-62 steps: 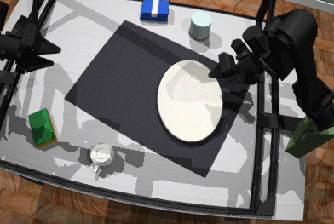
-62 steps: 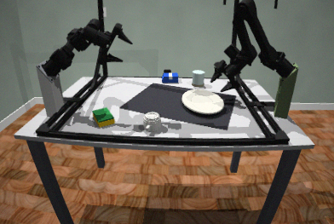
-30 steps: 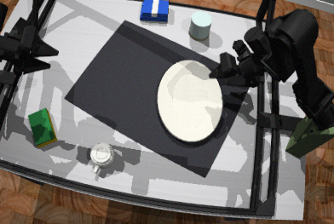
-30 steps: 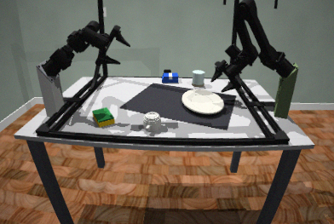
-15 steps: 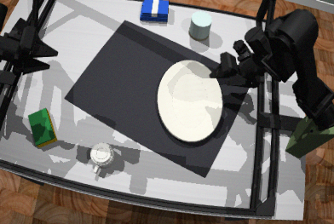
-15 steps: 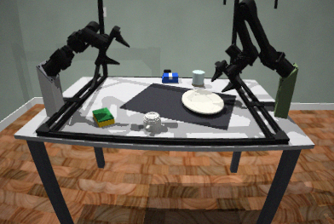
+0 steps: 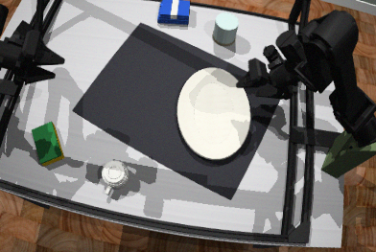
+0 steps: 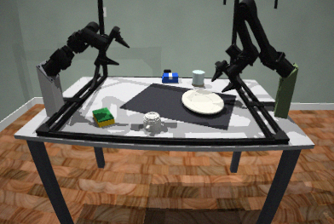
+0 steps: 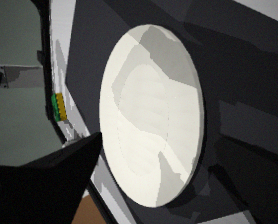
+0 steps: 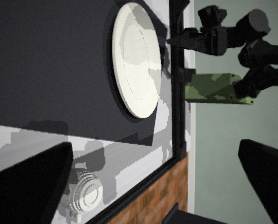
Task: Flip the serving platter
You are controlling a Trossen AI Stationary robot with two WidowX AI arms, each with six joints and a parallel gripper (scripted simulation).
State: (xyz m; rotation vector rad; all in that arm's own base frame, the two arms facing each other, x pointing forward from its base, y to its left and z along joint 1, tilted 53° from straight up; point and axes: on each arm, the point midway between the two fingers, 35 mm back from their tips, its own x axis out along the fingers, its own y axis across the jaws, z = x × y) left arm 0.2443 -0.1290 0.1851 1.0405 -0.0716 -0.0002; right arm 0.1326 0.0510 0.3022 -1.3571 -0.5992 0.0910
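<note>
Right now my right hand is 39 cm to the right of the cream serving platter, 27 cm above it and 7 cm past it. Also, from my right hand: green sponge (26 cm below, 10 cm ahead, 6 cm to the right); then mug (25 cm below, 16 cm to the left, 16 cm ahead); then dark drying mat (29 cm to the left, 28 cm below, 10 cm behind).
The cream serving platter is 10 cm to the right of my left hand, 9 cm below it and 5 cm ahead of it. Also, from my left hand: green sponge (55 cm to the right, 22 cm ahead, 8 cm below); then mug (34 cm to the right, 28 cm ahead, 7 cm below); then dark drying mat (20 cm to the right, 10 cm below, 2 cm ahead).
</note>
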